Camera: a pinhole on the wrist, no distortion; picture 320 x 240 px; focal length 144.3 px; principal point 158.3 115.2 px. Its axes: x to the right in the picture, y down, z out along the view. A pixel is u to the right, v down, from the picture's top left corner.
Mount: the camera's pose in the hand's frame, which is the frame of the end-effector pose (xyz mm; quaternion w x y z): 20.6 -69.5 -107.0 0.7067 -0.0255 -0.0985 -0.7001
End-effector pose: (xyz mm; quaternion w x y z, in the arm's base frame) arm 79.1 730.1 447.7 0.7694 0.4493 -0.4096 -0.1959
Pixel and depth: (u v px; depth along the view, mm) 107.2 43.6 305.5
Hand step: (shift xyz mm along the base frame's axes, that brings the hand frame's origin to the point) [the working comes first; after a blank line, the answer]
In the camera's frame: -108.2 -151.6 305.5

-228.2 70.0 42.1
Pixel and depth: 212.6 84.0 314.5
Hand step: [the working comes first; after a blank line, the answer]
In the camera's frame: 118.3 -68.0 314.5

-211.1 -129.6 -93.1
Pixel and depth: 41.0 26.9 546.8
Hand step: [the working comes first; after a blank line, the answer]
In the camera's frame: -444.5 -334.6 546.8

-502.6 316.4 304.4
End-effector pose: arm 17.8 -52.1 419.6 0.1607 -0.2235 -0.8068 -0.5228
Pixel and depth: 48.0 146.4 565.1
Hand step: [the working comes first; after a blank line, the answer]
In the camera's frame: -432.0 122.2 565.1

160.6 528.2 239.4
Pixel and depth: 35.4 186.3 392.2
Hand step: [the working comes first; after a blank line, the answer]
In the camera's frame: -334.0 193.2 392.2

22.9 368.4 244.7
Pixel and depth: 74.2 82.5 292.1
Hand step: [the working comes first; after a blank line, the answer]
In the camera's frame: -170.2 -66.2 292.1

138.5 168.1 19.5
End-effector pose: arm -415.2 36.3 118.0 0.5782 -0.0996 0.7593 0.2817
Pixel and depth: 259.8 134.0 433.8
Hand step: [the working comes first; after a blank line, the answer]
In the camera's frame: 305.1 56.5 433.8

439.8 -30.8 -186.7
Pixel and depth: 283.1 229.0 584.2
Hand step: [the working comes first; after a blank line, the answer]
In the camera's frame: 505.3 460.7 584.2

581.0 23.7 -637.4
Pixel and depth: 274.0 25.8 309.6
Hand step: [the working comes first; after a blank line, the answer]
In the camera's frame: 248.2 -191.8 309.6

369.6 -132.3 68.4
